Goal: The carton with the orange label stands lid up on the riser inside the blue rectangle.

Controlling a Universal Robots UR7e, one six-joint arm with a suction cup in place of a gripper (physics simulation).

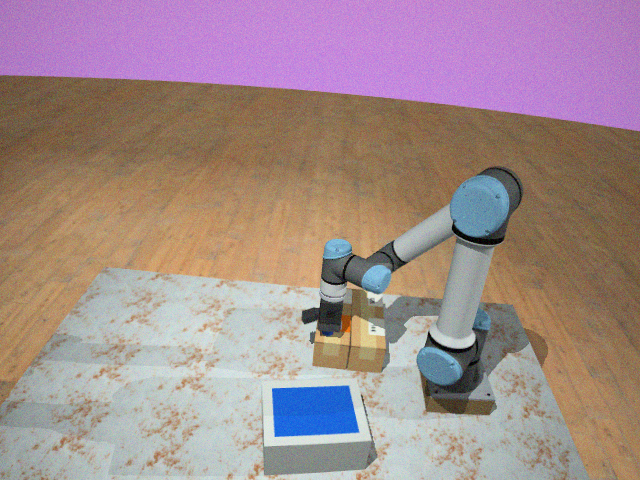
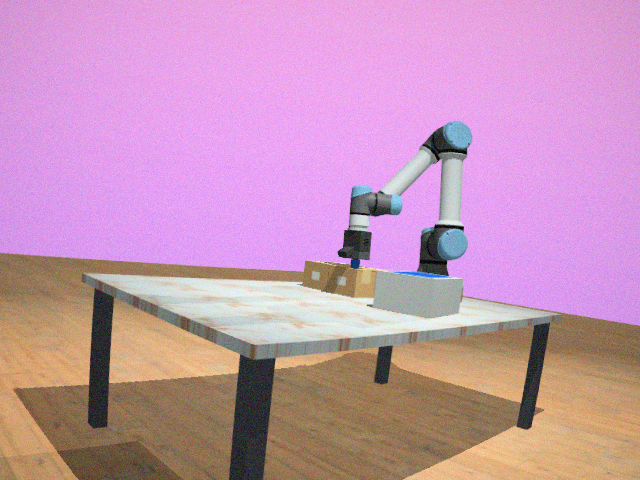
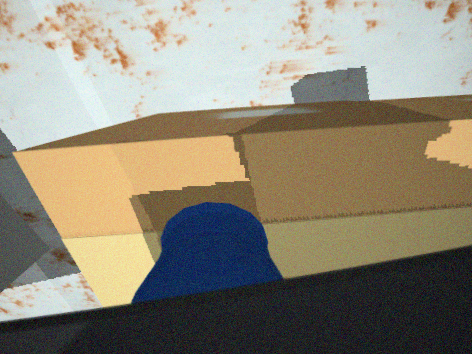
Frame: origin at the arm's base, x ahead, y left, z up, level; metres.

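Where they show: hand, its tool point: (image 1: 327, 335) (image 2: 354, 271) (image 3: 216, 222).
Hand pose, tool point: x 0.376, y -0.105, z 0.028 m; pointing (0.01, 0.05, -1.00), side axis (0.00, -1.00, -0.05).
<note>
Things, the pixels of their top centre, and the offset from my tool point. Level surfaces: height alone.
- carton with the orange label, centre of its top: (image 3: 289, 275) (image 1: 333, 327) (image 2: 352, 267) 0.017 m back, 0.025 m right, 0.014 m up
- table, height of its surface: 0.089 m down
- grey riser, centre of its top: (image 1: 314, 409) (image 2: 422, 274) 0.030 m ahead, 0.313 m left, 0.031 m up
- second brown carton, centre of its top: (image 1: 368, 331) 0.124 m back, 0.019 m right, 0.014 m up
The carton with the orange label (image 1: 330, 353) (image 2: 356, 283) (image 3: 343, 178) lies on the table (image 1: 154, 335) behind the riser. My suction cup (image 1: 327, 330) (image 2: 355, 263) (image 3: 209, 244) is pressed onto its top near the left end, beside the orange label (image 1: 346, 324), and the arm partly hides that label. The carton rests on the table. The grey riser (image 1: 315, 454) (image 2: 415, 296) stands in front of it, and nothing stands on its blue rectangle (image 1: 314, 410) (image 2: 413, 272).
A second brown carton (image 1: 368, 350) with a white label lies against the right side of the first. The arm's base (image 1: 457, 397) stands to the right of the cartons and the riser, near the table's right edge.
</note>
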